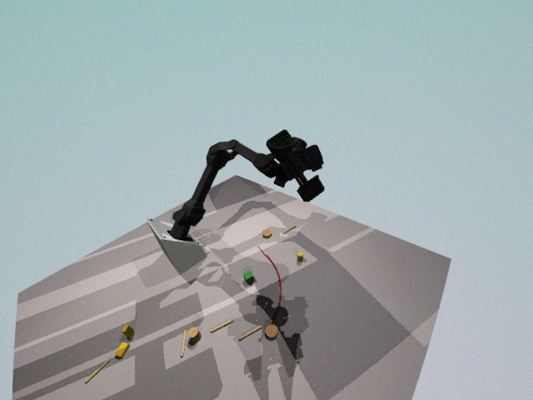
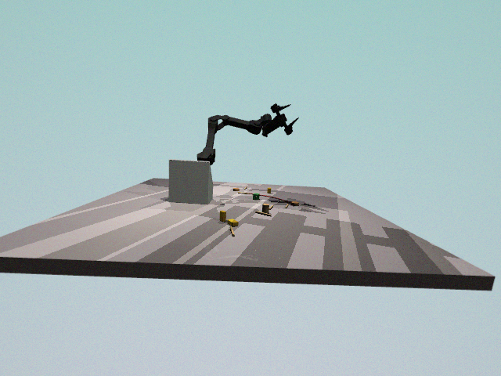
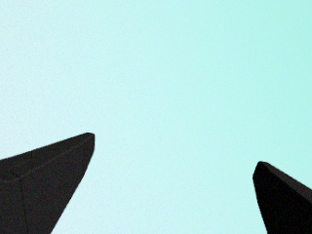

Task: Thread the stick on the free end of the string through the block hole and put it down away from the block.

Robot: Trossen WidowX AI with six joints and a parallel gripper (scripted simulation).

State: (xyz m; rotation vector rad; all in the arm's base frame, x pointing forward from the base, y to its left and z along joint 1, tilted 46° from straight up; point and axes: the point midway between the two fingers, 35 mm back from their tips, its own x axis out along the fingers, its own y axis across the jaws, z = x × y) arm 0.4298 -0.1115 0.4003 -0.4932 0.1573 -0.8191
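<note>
Right now the green cube is 470 mm below my gripper tip, 190 mm behind it and 100 mm to the right of it. From my gripper tip the other things lie so: yellow cylinder (470 mm below, 100 mm to the left, 90 mm behind); thin wooden stick (480 mm below, 240 mm behind, 40 mm to the left); wooden cylinder (470 mm below, 350 mm to the right, 160 mm behind).
</note>
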